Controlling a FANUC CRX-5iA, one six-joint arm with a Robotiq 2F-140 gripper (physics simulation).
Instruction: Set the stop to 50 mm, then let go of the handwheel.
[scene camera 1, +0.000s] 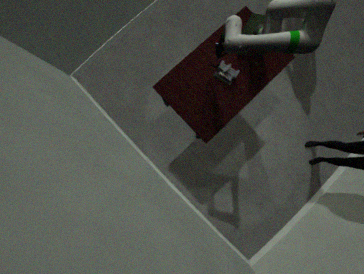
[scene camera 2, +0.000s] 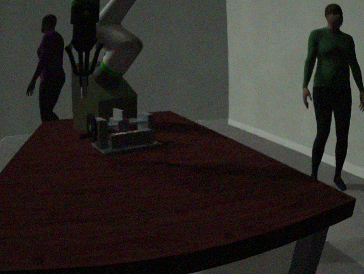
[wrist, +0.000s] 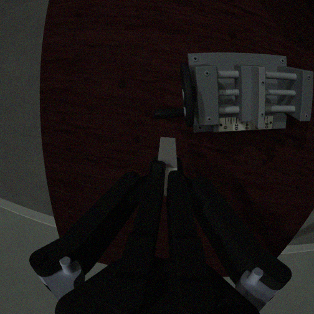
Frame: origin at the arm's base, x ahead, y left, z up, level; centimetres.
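Seen in the pictures: gripper, fingertip midpoint: (scene camera 1: 216, 59) (scene camera 2: 84, 97); arm's base at its link origin: (scene camera 1: 261, 33) (scene camera 2: 105, 79).
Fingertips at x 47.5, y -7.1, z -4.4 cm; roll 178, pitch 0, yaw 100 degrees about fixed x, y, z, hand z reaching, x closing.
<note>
Offsets run from my fingertips to a thing's top centre. "spot": to the spot under its first point. Level surfaces: height alone.
The grey stop fixture @[spot: dx -5.4, dy +13.9, dz -8.7 cm] (scene camera 1: 227, 73) (scene camera 2: 131, 140) (wrist: 205, 95) stands on the table. Its stop block @[dx -7.6, dy +11.4, dz -5.2 cm] (scene camera 2: 118, 114) (wrist: 251, 92) sits on the rods. It covers part of the printed scale (wrist: 234, 123) between the 40 and 80 marks; the exact reading cannot be told. The black handwheel @[spot: dx -3.2, dy +1.8, dz -9.2 cm] (scene camera 2: 91, 125) (wrist: 187, 95) is on the fixture's left end in the wrist view, with its crank handle (wrist: 168, 114) sticking out to the left. My gripper (scene camera 2: 83, 93) (wrist: 166, 148) is shut and empty, apart from the handwheel. In the wrist view its fingertips show below the handle.
The dark red table @[dz -17.7 cm] (scene camera 1: 190, 85) (scene camera 2: 165, 200) (wrist: 110, 100) bears the fixture. A green box-like pedestal (scene camera 2: 117, 100) stands behind it. A person in green (scene camera 2: 332, 60) stands at the right and one in purple (scene camera 2: 51, 57) at the back left.
</note>
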